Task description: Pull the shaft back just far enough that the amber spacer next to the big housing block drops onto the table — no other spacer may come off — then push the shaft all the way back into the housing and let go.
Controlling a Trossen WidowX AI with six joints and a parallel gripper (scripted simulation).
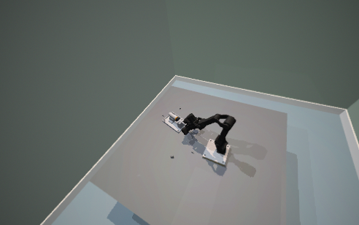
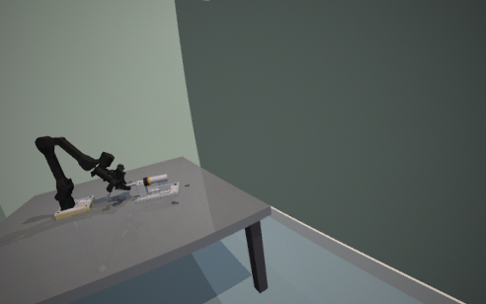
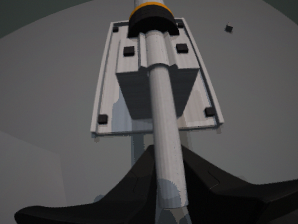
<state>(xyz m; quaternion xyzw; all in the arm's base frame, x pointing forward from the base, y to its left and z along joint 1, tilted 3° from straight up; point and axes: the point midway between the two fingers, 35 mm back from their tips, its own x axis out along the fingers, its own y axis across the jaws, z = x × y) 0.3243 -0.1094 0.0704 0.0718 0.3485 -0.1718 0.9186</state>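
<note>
My gripper tip is now 50 mm short of the grey steel shaft, 20 mm to the left of it and 20 mm below it. From my gripper tip the other things lie so: grey support block 140 mm ahead, 60 mm to the right, 10 mm below; then amber spacer 110 mm ahead, 40 mm to the right, 20 mm above; then black spacer 80 mm ahead, 30 mm to the right, 20 mm above.
</note>
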